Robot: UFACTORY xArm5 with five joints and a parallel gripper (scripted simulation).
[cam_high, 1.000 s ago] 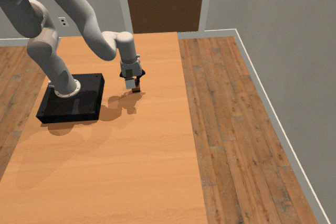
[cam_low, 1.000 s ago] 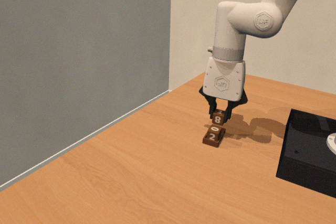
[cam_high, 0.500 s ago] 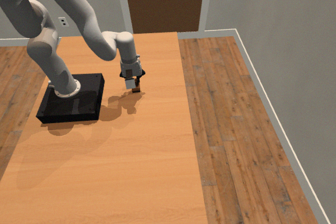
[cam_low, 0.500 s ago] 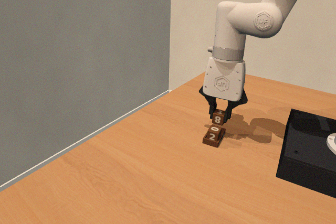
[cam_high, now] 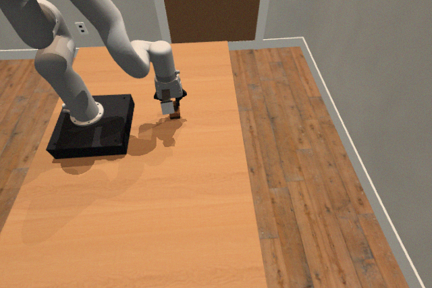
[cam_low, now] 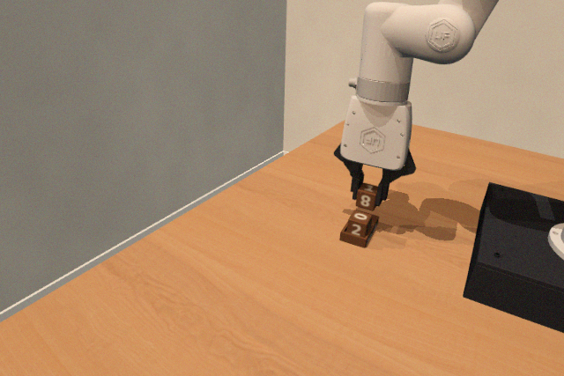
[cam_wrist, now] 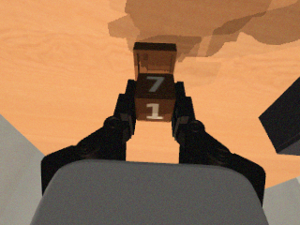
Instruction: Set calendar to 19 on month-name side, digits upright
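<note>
Right now the brown date cube is 1 cm behind my hand, 3 cm to the left of it and 5 cm below it. Round my hand: tray 2 cm to the left, 7 cm below.
</note>
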